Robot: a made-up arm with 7 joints.
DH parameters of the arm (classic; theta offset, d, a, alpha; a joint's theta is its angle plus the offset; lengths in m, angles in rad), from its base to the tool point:
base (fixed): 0 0.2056 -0.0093 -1.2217
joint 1: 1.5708 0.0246 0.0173 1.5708
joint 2: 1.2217 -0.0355 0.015 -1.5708
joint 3: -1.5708 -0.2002 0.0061 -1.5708
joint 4: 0 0.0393 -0.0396 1.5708
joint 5: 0 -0.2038 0.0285 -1.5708
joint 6: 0 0.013 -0.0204 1.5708
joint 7: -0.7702 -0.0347 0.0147 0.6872
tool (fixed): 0.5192 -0.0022 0 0
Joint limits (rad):
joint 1: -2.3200..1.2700
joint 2: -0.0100..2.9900
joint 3: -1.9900..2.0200
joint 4: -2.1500..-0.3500
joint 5: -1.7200..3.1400
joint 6: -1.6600..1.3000
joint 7: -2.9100..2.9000
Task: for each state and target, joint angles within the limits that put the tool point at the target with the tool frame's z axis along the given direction. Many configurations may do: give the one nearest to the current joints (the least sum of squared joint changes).
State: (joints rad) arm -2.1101 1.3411 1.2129 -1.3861 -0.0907 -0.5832 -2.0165
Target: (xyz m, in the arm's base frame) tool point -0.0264 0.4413 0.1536 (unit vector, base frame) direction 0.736 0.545 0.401
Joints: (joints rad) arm -2.3158 1.8977 1.9238 -0.7478 -0.0655 -1.2946 -1.7327
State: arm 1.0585 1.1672 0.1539 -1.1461 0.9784 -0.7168 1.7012
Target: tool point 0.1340 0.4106 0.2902 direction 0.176 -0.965 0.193
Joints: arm 1.2343 1.9935 0.1893 -0.8894 1.2187 -0.0100 1.9714
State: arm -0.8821 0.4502 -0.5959 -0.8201 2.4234 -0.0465 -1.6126
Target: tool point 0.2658 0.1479 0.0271 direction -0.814 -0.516 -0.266
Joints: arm -0.2522 0.5166 -0.1901 -1.4700 2.4614 -0.1275 -1.5614
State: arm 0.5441 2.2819 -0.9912 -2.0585 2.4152 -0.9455 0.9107
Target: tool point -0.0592 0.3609 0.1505 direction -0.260 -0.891 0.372
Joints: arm 0.8816 2.1418 -1.3795 -1.5810 1.6325 -1.1270 1.0328
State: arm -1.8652 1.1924 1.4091 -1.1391 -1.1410 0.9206 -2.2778
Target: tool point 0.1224 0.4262 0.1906 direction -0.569 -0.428 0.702
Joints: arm -1.1748 1.3006 1.4908 -0.4191 -1.1643 0.8365 -2.8316
